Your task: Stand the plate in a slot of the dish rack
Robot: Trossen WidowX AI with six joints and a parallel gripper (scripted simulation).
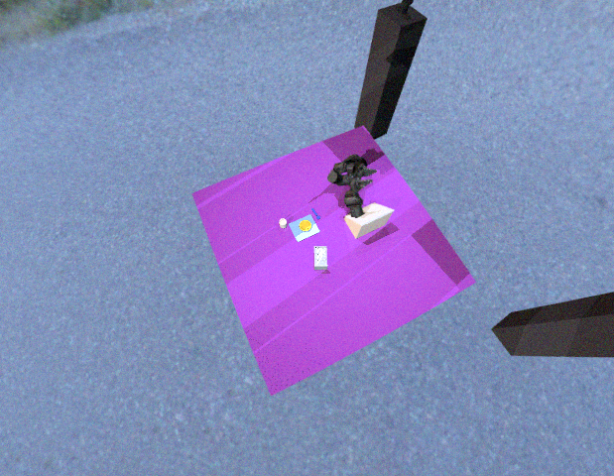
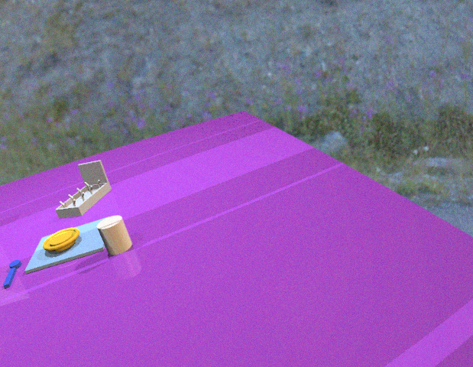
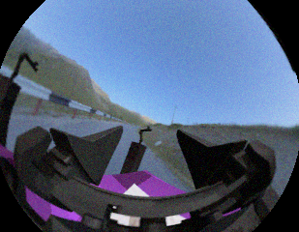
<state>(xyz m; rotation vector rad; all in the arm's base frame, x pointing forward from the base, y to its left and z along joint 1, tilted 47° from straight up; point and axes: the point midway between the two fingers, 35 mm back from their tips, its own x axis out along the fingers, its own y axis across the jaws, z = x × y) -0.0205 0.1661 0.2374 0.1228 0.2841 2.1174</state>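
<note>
My gripper tip is now 35 cm short of the yellow plate, 9 cm to the left of it and 38 cm above it. Round my gripper tip: light blue board 36 cm ahead, 9 cm to the right, 39 cm below; then blue spoon 25 cm ahead, 12 cm to the right, 39 cm below; then dish rack 38 cm ahead, 12 cm to the left, 37 cm below.
</note>
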